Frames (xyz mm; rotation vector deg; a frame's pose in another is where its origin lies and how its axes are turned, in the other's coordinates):
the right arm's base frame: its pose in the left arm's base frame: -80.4 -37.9 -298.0 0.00 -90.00 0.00
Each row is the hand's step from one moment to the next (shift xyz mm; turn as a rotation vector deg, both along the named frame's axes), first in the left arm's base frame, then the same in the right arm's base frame.
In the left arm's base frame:
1: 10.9 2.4 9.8 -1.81 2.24 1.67
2: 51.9 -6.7 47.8 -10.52 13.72 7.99
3: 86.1 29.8 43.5 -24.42 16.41 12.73
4: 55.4 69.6 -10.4 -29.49 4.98 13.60
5: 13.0 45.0 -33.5 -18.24 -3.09 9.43
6: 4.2 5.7 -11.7 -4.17 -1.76 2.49
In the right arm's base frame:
1: 9.8 2.4 -10.9 1.67 2.24 1.81
2: 47.8 -6.7 -51.9 7.99 13.72 10.52
3: 43.5 29.8 -86.1 12.73 16.41 24.42
4: -10.4 69.6 -55.4 13.60 4.98 29.49
5: -33.5 45.0 -13.0 9.43 -3.09 18.24
6: -11.7 5.7 -4.2 2.49 -1.76 4.17

